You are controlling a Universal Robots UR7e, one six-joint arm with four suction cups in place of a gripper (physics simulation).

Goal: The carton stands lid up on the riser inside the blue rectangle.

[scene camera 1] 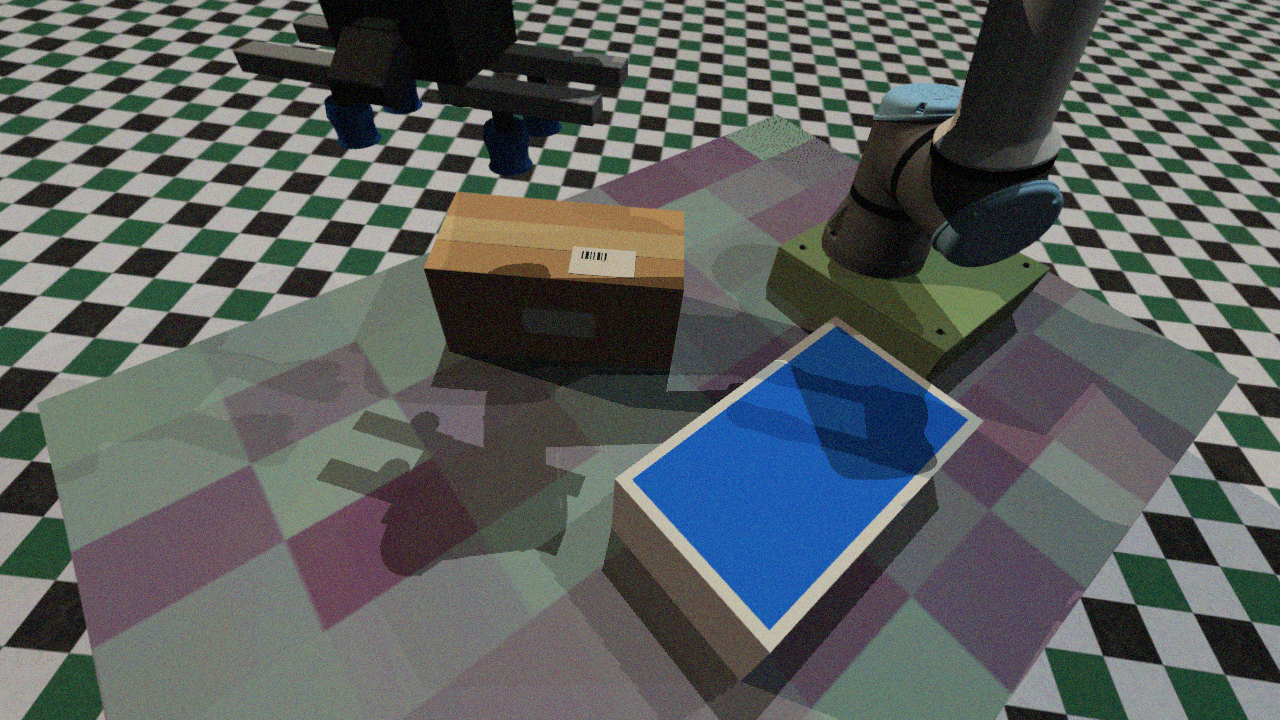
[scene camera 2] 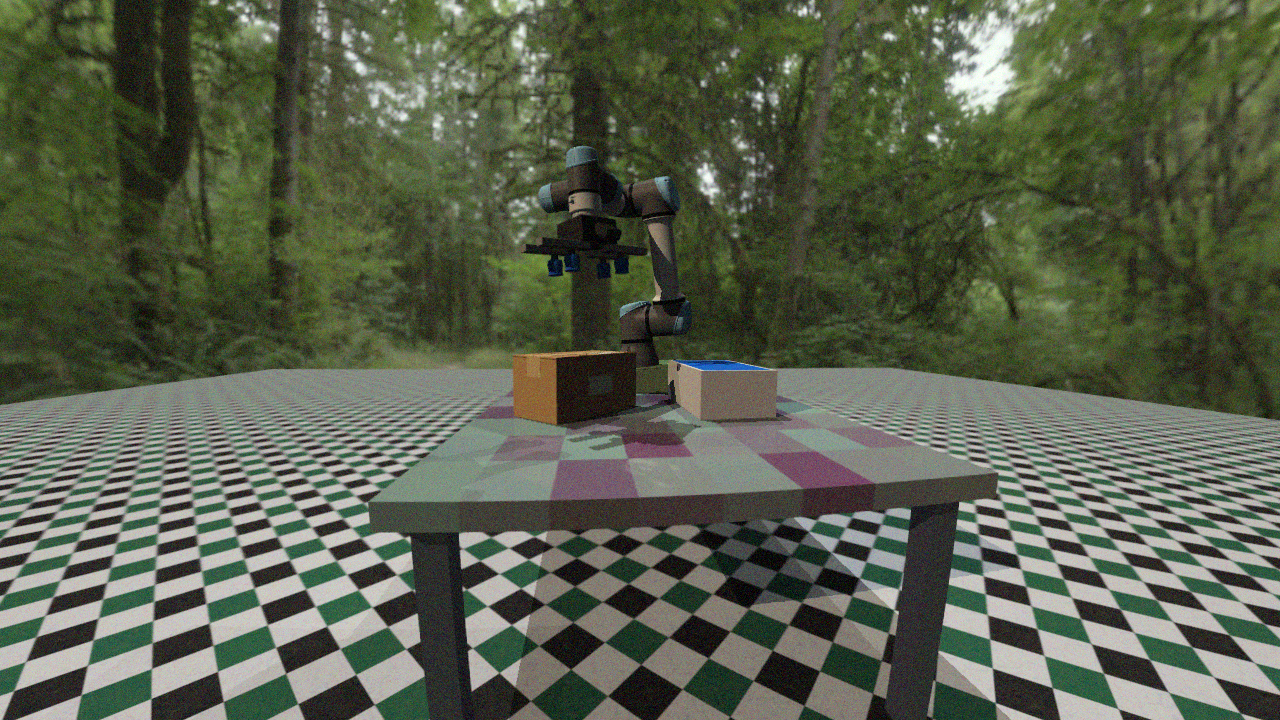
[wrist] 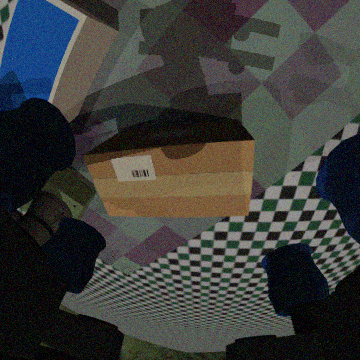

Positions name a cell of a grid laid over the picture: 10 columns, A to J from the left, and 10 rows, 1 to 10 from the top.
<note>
My suction head (scene camera 1: D3) holds nothing. The table carries a brown carton (scene camera 1: D4) and a riser (scene camera 1: F8).
The brown carton is seen too in scene camera 2 (scene camera 2: E6) and in the wrist view (wrist: F5). The riser is seen too in scene camera 2 (scene camera 2: F6) and in the wrist view (wrist: B2). My suction head also shows in the wrist view (wrist: B4).
</note>
